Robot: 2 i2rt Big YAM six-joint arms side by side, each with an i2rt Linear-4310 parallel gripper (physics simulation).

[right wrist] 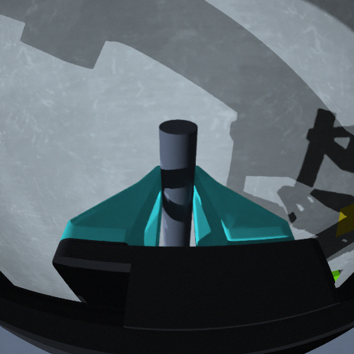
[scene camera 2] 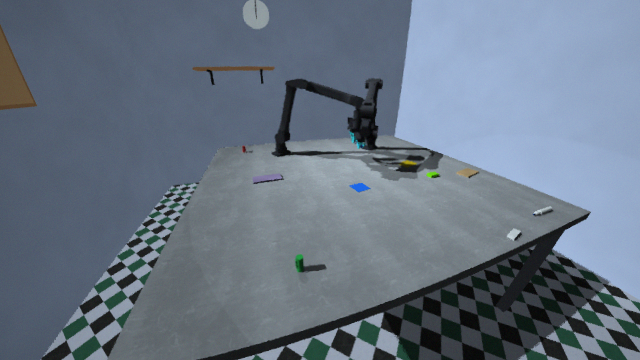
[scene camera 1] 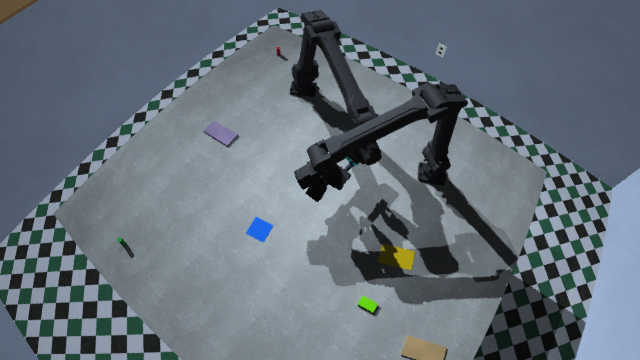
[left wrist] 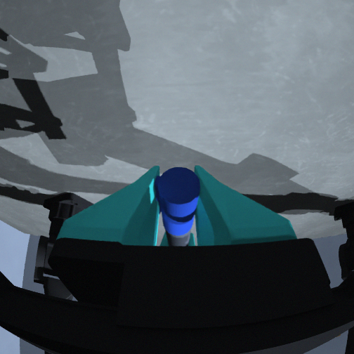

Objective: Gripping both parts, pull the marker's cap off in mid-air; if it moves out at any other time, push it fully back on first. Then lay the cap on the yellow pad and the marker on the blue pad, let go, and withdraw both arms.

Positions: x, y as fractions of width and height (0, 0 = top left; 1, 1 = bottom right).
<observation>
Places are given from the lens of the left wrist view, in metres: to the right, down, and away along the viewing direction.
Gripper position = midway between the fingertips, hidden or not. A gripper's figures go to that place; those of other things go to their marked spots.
my left gripper (left wrist: 0.50, 0.49): 0.00, 0.00, 0.13
blue cap (left wrist: 0.50, 0.54): 0.00, 0.01, 0.10
</observation>
